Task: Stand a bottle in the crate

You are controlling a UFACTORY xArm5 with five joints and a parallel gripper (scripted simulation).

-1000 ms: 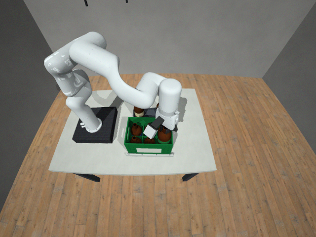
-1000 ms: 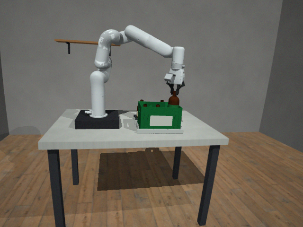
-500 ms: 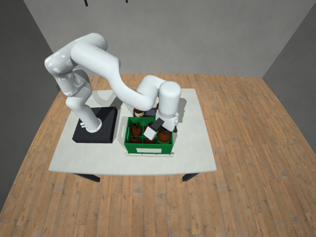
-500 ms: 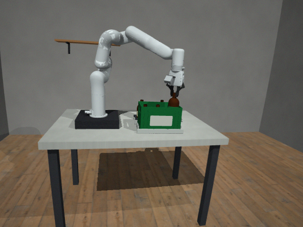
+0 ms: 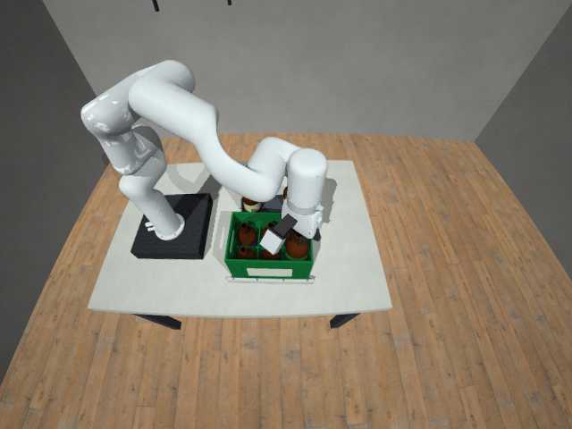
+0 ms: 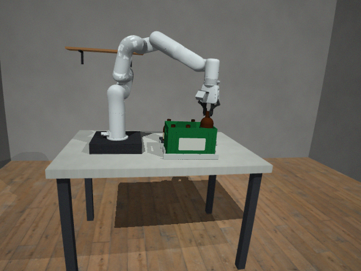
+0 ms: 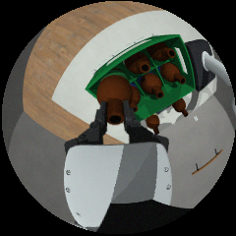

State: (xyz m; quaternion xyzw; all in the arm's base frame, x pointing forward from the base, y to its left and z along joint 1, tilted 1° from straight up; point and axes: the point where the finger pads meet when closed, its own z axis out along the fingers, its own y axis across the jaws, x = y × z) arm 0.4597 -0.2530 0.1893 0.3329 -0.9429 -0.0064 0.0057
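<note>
My gripper is now 70 mm above the brown bottle. Also, from my hand: green crate (180 mm below, 70 mm behind, 60 mm to the left); dark tray (300 mm to the left, 250 mm below, 20 mm behind).
</note>
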